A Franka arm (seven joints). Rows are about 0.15 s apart.
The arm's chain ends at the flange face. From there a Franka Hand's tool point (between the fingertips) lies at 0.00 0.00 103.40 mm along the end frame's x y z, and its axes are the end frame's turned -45 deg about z.
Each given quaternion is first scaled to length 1.
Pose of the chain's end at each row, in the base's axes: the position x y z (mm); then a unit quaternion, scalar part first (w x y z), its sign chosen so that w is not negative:
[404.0 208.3 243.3 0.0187 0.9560 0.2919 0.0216]
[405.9 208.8 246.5 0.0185 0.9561 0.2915 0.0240]
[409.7 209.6 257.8 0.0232 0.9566 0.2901 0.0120]
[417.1 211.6 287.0 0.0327 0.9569 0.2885 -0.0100]
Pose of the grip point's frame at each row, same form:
[409.4 205.9 140.1 0.0255 0.7715 0.6355 0.0128]
[411.8 206.6 143.3 0.0263 0.7718 0.6352 0.0151]
[413.5 205.7 154.5 0.0260 0.7728 0.6341 0.0022]
[417.1 204.5 183.8 0.0264 0.7736 0.6327 -0.0218]

